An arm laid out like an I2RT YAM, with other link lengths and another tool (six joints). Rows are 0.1 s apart.
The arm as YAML. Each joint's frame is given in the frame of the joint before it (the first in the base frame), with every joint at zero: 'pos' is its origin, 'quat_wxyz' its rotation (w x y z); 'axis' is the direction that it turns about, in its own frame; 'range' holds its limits. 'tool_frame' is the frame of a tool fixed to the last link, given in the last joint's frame.
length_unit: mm
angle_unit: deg
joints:
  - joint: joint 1
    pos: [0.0, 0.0, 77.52]
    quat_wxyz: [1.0, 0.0, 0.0, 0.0]
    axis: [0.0, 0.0, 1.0]
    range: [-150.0, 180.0]
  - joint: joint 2
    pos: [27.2, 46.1, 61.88]
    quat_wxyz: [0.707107, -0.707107, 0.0, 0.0]
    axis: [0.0, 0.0, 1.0]
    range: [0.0, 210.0]
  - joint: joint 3
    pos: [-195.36, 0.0, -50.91]
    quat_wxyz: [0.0, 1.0, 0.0, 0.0]
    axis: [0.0, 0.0, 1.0]
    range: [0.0, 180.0]
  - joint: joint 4
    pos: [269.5, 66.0, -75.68]
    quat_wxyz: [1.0, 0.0, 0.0, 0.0]
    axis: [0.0, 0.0, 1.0]
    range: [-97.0, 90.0]
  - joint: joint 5
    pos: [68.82, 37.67, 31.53]
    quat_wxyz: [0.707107, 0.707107, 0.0, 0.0]
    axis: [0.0, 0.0, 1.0]
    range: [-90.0, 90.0]
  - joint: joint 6
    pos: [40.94, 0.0, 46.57]
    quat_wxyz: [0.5, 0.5, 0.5, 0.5]
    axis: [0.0, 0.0, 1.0]
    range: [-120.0, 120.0]
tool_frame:
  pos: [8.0, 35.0, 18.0]
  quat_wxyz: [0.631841, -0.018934, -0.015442, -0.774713]
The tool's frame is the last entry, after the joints.
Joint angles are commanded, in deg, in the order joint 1, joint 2, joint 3, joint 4, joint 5, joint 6. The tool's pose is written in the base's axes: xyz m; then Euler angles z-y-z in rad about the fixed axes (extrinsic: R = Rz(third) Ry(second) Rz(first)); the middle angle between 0 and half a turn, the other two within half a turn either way. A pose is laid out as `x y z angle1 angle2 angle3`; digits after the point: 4 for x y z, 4 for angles.
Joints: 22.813 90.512 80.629 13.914 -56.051 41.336
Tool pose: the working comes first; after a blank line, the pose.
Where each joint sits with the arm in this pose, in the base's axes (m; each line is computed from the numbers above, not from the rounded line before):
joint 1: 0.0000 0.0000 0.0775
joint 2: 0.0072 0.0530 0.1394
joint 3: 0.0285 0.0068 0.3348
joint 4: 0.2544 0.1839 0.3535
joint 5: 0.3274 0.1804 0.3959
joint 6: 0.3383 0.2218 0.3511
the tool: 0.3271 0.2437 0.3193

0.3271 0.2437 0.3193 -2.6814 1.5753 1.3993
